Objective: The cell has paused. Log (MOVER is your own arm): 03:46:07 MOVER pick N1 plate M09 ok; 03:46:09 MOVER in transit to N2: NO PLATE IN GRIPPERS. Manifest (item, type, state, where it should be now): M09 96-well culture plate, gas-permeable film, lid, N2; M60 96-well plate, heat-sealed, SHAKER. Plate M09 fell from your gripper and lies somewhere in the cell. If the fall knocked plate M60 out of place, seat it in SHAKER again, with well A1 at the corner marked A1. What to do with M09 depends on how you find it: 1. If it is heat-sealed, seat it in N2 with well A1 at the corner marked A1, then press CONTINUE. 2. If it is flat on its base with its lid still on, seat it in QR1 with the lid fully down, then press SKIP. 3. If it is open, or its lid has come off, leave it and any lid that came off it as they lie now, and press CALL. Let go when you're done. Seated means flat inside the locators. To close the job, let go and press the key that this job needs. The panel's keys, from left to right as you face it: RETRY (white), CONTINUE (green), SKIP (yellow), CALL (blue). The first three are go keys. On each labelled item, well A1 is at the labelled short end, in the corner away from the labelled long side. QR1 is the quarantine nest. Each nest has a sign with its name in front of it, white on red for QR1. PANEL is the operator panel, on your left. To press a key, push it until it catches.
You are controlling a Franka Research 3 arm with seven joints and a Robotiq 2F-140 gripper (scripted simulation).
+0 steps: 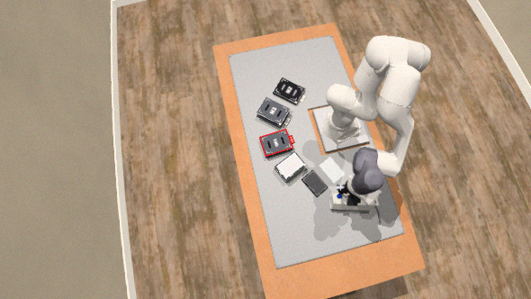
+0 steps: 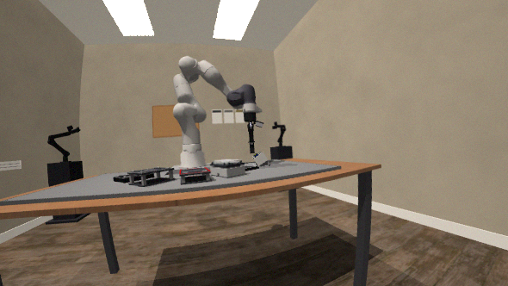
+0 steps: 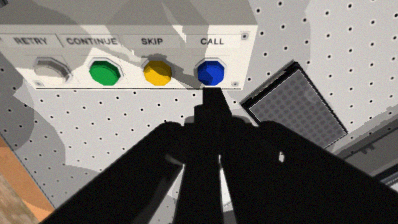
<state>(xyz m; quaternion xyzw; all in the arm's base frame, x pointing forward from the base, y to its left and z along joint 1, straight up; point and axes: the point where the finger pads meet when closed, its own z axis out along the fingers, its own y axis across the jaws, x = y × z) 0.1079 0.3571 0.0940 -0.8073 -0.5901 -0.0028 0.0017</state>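
My hand is 5 cm above the blue call key, 2 cm to the right of it and 1 cm short of it. The rest, counted from my hand: yellow skip key (5 cm below, 4 cm to the left, 4 cm behind); green continue key (9 cm behind, 5 cm to the left, 5 cm below); white retry key (14 cm behind, 7 cm to the left, 5 cm below).
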